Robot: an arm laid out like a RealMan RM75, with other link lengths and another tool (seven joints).
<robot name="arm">
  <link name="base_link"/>
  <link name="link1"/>
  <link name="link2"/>
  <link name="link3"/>
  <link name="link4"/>
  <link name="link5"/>
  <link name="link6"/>
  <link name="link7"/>
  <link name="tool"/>
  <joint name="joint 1" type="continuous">
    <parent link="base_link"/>
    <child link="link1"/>
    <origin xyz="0 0 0.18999" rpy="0 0 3.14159"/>
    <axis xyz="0 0 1"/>
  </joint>
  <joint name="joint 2" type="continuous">
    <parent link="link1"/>
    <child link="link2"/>
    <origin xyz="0 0 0" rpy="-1.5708 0 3.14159"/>
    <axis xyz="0 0 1"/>
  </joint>
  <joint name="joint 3" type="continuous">
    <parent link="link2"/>
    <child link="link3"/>
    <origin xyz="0 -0.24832 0" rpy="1.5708 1.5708 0"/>
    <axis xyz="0 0 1"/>
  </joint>
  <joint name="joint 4" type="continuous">
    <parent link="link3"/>
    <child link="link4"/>
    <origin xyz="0 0 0" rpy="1.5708 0 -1.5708"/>
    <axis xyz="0 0 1"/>
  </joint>
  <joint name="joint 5" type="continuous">
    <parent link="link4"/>
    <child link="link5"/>
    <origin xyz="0 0.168 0" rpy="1.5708 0 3.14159"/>
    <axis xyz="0 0 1"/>
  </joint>
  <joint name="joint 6" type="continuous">
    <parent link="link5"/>
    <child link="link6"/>
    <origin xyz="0 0 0" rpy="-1.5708 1.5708 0"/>
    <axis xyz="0 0 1"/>
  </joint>
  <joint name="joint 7" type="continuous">
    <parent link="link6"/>
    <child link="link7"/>
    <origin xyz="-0.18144 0 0" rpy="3.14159 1.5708 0"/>
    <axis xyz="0 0 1"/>
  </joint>
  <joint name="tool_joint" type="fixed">
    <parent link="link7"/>
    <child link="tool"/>
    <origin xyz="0.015 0.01 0.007" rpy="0 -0.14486 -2.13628"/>
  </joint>
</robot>
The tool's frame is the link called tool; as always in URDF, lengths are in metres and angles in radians. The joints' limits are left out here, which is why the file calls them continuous.
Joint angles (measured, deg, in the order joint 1, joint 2, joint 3, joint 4, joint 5, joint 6, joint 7), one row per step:
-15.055, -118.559, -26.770, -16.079, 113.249, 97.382, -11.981
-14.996, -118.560, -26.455, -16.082, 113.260, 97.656, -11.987
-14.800, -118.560, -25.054, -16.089, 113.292, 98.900, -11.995
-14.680, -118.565, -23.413, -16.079, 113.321, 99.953, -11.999
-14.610, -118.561, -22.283, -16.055, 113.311, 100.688, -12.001
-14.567, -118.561, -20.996, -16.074, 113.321, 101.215, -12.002
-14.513, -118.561, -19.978, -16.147, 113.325, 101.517, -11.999
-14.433, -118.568, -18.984, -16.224, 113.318, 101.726, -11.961
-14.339, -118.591, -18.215, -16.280, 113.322, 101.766, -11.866
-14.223, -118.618, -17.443, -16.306, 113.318, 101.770, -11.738
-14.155, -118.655, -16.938, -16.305, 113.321, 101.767, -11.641
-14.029, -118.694, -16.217, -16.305, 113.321, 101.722, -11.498
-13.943, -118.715, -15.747, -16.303, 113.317, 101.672, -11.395
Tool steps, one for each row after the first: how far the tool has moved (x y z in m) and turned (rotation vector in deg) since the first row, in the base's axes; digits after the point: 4 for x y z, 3 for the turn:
0.0008, -0.0008, -0.0004, -0.093, 0.029, -0.301
0.0046, -0.0044, -0.0021, -0.474, 0.155, -1.705
0.0087, -0.0076, -0.0050, -1.192, 0.344, -3.153
0.0114, -0.0098, -0.0067, -1.661, 0.471, -4.144
0.0142, -0.0117, -0.0095, -2.421, 0.614, -5.113
0.0162, -0.0132, -0.0119, -3.098, 0.687, -5.792
0.0179, -0.0147, -0.0145, -3.795, 0.784, -6.352
0.0189, -0.0159, -0.0169, -4.396, 0.925, -6.659
0.0196, -0.0172, -0.0193, -5.002, 1.122, -6.900
0.0202, -0.0180, -0.0210, -5.403, 1.264, -7.060
0.0207, -0.0192, -0.0234, -5.995, 1.487, -7.227
0.0210, -0.0200, -0.0250, -6.386, 1.651, -7.314

